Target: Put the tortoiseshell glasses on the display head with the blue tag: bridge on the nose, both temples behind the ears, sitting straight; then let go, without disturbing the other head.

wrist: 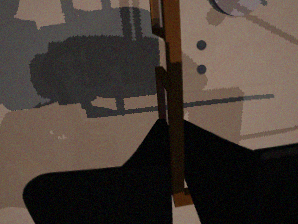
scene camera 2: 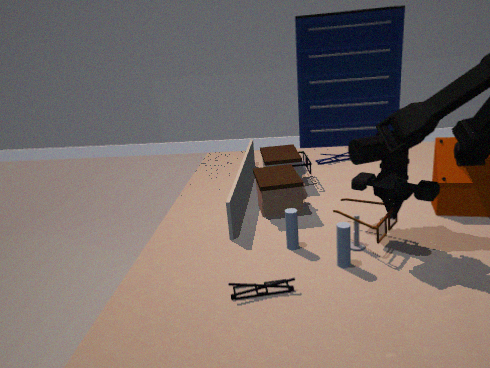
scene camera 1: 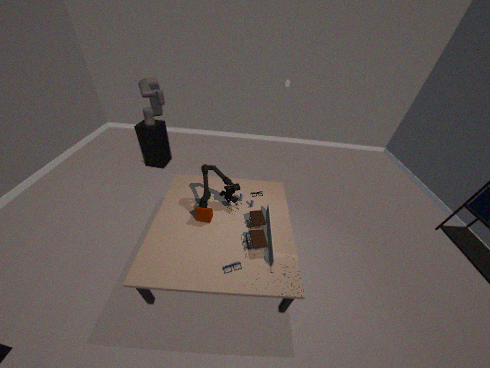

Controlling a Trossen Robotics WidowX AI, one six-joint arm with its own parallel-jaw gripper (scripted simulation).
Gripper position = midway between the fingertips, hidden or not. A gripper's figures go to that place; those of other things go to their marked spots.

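Labels:
My gripper (scene camera 2: 392, 218) is 1.12 m from the lens; a display head (scene camera 2: 285, 154) is 1.46 m from the lens.

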